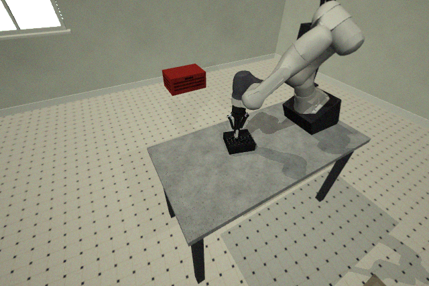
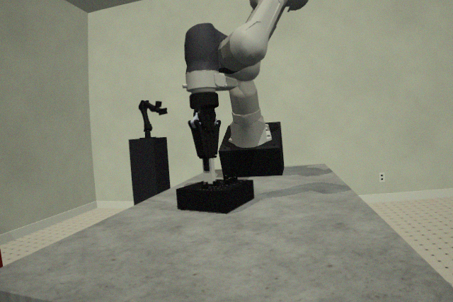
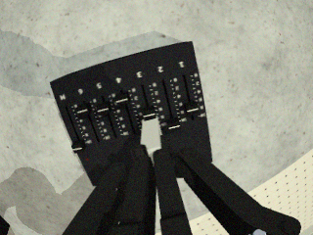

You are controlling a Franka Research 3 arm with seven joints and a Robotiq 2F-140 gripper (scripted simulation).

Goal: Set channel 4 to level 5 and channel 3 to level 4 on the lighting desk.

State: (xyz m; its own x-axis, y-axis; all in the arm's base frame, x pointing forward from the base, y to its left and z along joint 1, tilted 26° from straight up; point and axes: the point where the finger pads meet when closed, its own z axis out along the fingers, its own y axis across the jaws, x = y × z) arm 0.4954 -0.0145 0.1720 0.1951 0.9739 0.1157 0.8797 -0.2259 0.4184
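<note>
The fader cap lies 10 mm behind my hand, 40 mm to the left of it and 30 mm below it. Also, from my hand: fader (20 mm to the left, 30 mm below).
</note>
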